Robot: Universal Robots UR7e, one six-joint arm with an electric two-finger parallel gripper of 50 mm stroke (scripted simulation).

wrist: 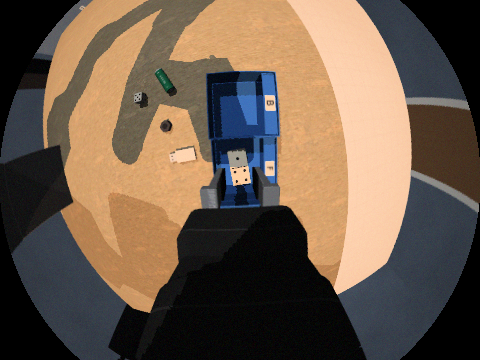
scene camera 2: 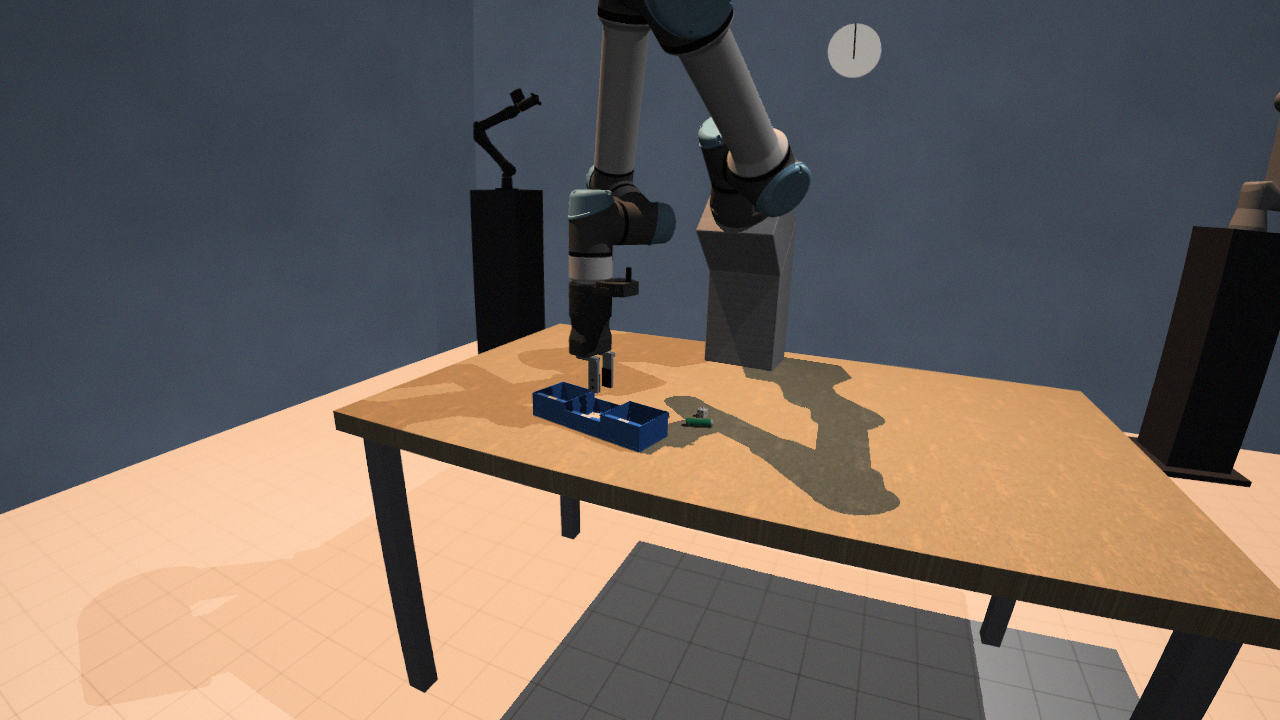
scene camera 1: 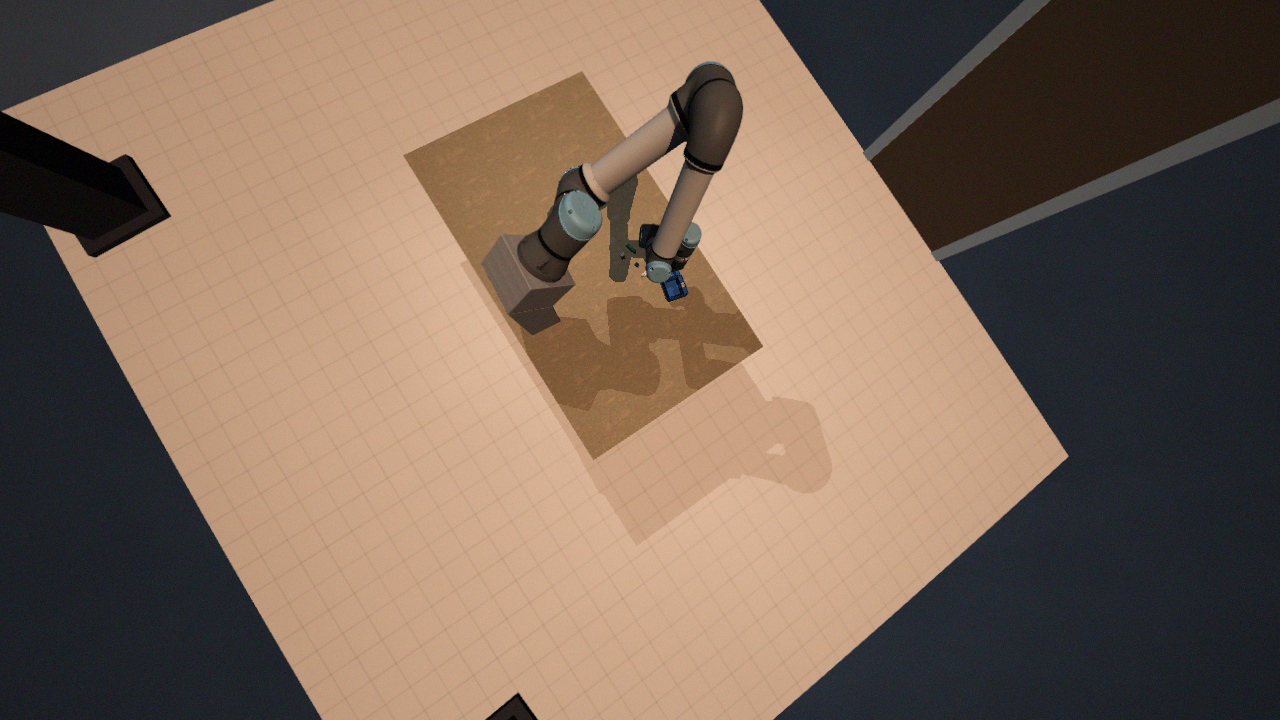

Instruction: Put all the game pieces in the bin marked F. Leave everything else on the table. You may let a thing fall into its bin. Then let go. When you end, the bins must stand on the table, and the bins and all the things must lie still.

Labels:
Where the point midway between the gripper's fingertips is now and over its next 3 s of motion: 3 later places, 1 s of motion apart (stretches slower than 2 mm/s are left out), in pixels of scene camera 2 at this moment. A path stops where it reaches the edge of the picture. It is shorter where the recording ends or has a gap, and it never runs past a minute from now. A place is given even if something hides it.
The gripper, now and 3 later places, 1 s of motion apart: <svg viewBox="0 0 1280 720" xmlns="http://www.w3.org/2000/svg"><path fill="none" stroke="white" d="M600 389L701 376L704 377L702 406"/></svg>

